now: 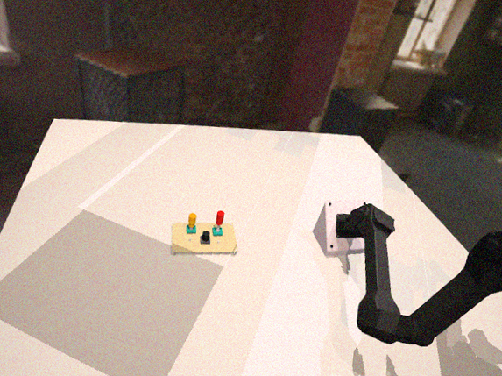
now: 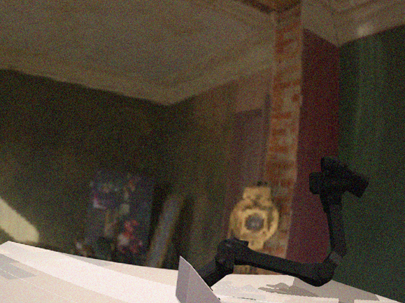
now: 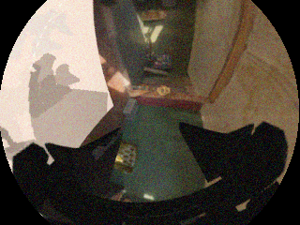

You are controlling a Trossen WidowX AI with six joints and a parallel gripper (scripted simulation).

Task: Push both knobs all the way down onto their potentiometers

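The red knob is 510 mm ahead of my gripper tip, 470 mm to the right of it and 280 mm below it. The rest, counted from my gripper tip: orange knob 580 mm ahead, 480 mm to the right, 300 mm below.
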